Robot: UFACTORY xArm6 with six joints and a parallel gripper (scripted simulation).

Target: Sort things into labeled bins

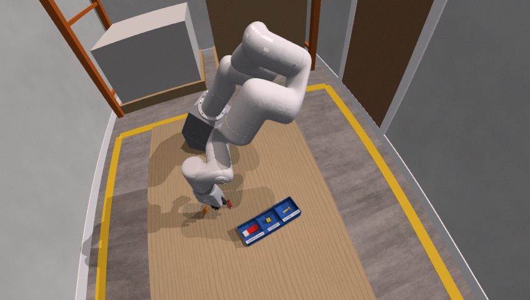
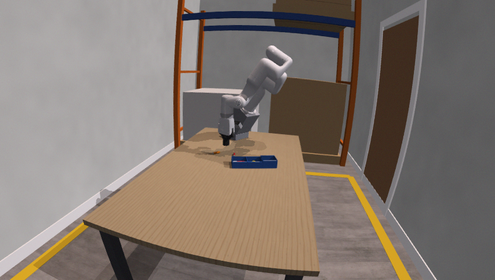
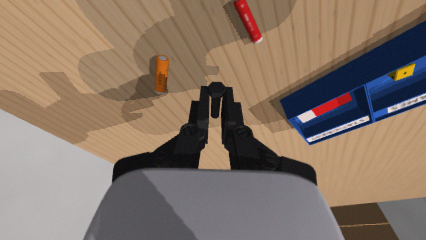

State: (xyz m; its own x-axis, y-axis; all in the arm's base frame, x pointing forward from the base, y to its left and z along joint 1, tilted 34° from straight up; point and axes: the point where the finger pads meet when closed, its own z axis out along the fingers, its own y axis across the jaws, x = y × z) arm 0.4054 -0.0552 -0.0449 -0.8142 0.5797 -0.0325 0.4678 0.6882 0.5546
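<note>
Right now the brass bolt is 28 cm to the left of my hand, 8 cm below it and 7 cm ahead of it. Round my hand: red battery: 9 cm below, 5 cm to the left, 2 cm behind; then black bolt: 2 cm below, 1 cm behind; then orange cylinder: 8 cm below, 7 cm to the right, 2 cm behind.
</note>
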